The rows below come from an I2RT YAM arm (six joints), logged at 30 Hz.
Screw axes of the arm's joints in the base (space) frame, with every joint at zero. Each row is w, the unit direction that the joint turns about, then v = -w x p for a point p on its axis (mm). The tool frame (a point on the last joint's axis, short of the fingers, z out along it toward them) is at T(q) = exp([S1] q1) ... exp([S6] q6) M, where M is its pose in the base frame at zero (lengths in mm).
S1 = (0, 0, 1, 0, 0, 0)
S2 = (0, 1, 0, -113.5, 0, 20)
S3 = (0, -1, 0, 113.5, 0, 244)
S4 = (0, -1, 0, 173.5, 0, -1)
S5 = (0, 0, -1, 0, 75, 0)
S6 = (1, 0, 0, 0, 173.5, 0)
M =
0 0 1 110.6
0 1 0 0
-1 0 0 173.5
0 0 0 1
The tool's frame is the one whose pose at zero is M.
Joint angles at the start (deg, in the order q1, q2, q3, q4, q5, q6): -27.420 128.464 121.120 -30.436 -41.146 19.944
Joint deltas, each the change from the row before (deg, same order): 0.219 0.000 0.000 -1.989 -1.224 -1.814; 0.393 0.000 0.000 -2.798 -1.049 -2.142; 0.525 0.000 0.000 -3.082 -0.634 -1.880; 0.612 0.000 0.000 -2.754 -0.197 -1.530; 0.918 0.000 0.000 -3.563 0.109 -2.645; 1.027 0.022 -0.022 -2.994 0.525 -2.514; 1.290 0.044 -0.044 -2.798 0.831 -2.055; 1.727 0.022 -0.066 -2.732 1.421 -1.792
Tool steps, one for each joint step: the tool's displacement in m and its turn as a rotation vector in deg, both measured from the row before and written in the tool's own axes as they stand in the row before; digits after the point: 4 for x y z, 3 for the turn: 0.0041 0.0010 0.0012 -0.805 1.944 -0.591; 0.0058 0.0017 0.0022 -0.632 2.522 -0.427; 0.0064 0.0023 0.0029 -0.332 2.657 -0.013; 0.0059 0.0028 0.0035 -0.070 2.368 0.067; 0.0077 0.0044 0.0052 0.125 3.081 -0.666; 0.0067 0.0051 0.0060 0.331 2.743 -1.003; 0.0066 0.0066 0.0076 0.433 2.809 -0.863; 0.0068 0.0094 0.0098 0.778 3.037 -1.004
